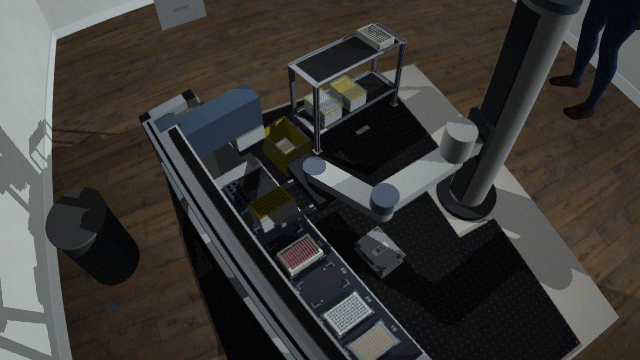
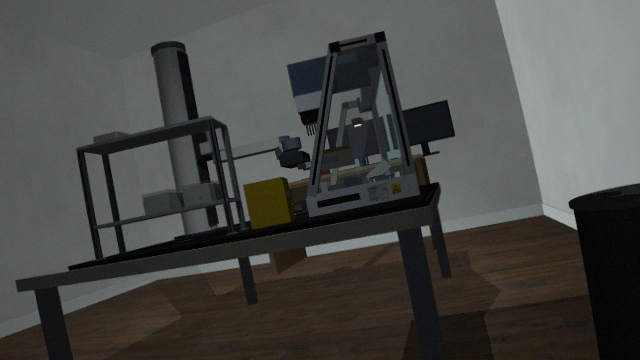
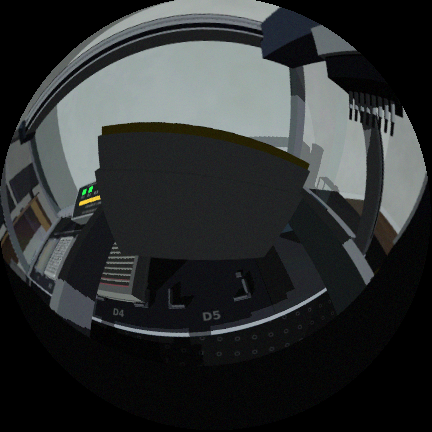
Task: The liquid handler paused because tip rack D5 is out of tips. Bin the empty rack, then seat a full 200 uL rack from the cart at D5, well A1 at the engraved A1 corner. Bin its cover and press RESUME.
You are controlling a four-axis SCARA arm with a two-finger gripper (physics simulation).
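Places are measured from the arm's base along level axes (x ahead, y left, z up), in millimetres.
Pixels of known places: gripper, fingertip midpoint: (image 1: 271, 212) (image 2: 339, 159); arm's base at its link origin: (image 1: 466, 193).
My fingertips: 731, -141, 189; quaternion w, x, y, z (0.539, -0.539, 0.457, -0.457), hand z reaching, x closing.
Observation:
For each thing: its top centre in the pictures, then the offset to it from my fingertips, as dx, dy, dz. "spot": a spot on its surface instead.
- yellow-topped tip rack at its top centre: (image 3: 192, 114) (image 1: 271, 201) (image 2: 334, 146) -7, -5, +49
- D5 label at a spot on its surface: (image 3: 211, 315) spot: -90, -13, -118
- waste box at its top centre: (image 2: 266, 181) (image 1: 284, 135) -171, -310, -41
- cart at its top centre: (image 2: 152, 135) (image 1: 350, 50) -486, -409, +180
- pale rack at its top centre: (image 2: 115, 136) (image 1: 375, 33) -613, -438, +205
- panel at a spot on its surface: (image 3: 90, 198) spot: +68, +287, -53
- red-striped rack at its top centre: (image 3: 116, 250) (image 1: 299, 252) (image 2: 343, 183) -34, +126, -87
- blue tube rack at a spot on its surface: (image 1: 235, 193) spot: +77, -174, -83
- RG block at its top centre: (image 1: 380, 248) (image 2: 294, 201) -285, +213, -120
The yellow-topped tip rack (image 1: 271, 201) (image 2: 337, 158) (image 3: 200, 200) has dark holes in its top. My gripper (image 1: 274, 209) (image 3: 194, 171) is shut on its sides and holds it raised above D5. The D5 label (image 3: 211, 315) and corner brackets (image 3: 176, 299) show below it. The waste box (image 1: 280, 152) (image 2: 267, 202) is yellow, with something pale inside. The cart (image 1: 330, 60) (image 2: 89, 200) carries a whitish rack (image 1: 325, 109) (image 2: 200, 194) and a yellow-topped rack (image 1: 348, 92) (image 2: 162, 201) below, and a pale rack (image 1: 375, 36) (image 2: 109, 136) on top. A panel (image 3: 90, 198) shows green squares and a yellow bar.
The red-striped rack (image 1: 300, 255) (image 3: 120, 275) sits at D4. The blue pipetting head (image 1: 220, 120) (image 2: 307, 82) (image 3: 290, 37) hangs nearby, with nozzles (image 3: 370, 107) below it. A blue tube rack (image 1: 235, 193) lies beyond D5. The RG block (image 1: 380, 250) stands outside the deck.

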